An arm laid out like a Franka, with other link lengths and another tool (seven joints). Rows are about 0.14 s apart.
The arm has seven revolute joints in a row. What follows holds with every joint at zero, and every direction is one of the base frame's. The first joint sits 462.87 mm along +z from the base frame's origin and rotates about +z. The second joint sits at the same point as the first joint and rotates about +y. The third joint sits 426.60 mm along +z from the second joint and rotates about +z. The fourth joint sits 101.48 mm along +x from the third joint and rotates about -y. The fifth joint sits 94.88 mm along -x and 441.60 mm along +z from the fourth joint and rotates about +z. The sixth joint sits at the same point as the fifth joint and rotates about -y. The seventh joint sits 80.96 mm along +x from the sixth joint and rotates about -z. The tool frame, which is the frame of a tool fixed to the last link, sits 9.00 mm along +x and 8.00 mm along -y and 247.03 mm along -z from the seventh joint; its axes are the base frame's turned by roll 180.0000, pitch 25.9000 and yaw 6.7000 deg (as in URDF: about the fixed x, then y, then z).
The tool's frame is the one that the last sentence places.
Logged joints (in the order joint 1, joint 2, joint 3, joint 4, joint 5, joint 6, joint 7), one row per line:
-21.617, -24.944, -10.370, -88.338, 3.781, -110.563, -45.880
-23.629, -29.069, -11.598, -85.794, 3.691, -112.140, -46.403
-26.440, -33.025, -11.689, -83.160, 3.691, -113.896, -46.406
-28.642, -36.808, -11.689, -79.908, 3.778, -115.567, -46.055
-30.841, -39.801, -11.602, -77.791, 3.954, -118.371, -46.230
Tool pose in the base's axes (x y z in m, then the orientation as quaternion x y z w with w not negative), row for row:
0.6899, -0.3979, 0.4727, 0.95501, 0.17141, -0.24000, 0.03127
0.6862, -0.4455, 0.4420, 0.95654, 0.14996, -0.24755, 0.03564
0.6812, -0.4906, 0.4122, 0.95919, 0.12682, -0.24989, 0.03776
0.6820, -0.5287, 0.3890, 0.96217, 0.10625, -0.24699, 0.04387
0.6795, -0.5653, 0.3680, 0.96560, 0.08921, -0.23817, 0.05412
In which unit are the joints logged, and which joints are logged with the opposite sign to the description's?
The joints are logged in degrees. Opposite sign: joint 2, joint 6.
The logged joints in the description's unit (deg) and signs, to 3 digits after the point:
-21.617, 24.944, -10.370, -88.338, 3.781, 110.563, -45.880
-23.629, 29.069, -11.598, -85.794, 3.691, 112.140, -46.403
-26.440, 33.025, -11.689, -83.160, 3.691, 113.896, -46.406
-28.642, 36.808, -11.689, -79.908, 3.778, 115.567, -46.055
-30.841, 39.801, -11.602, -77.791, 3.954, 118.371, -46.230

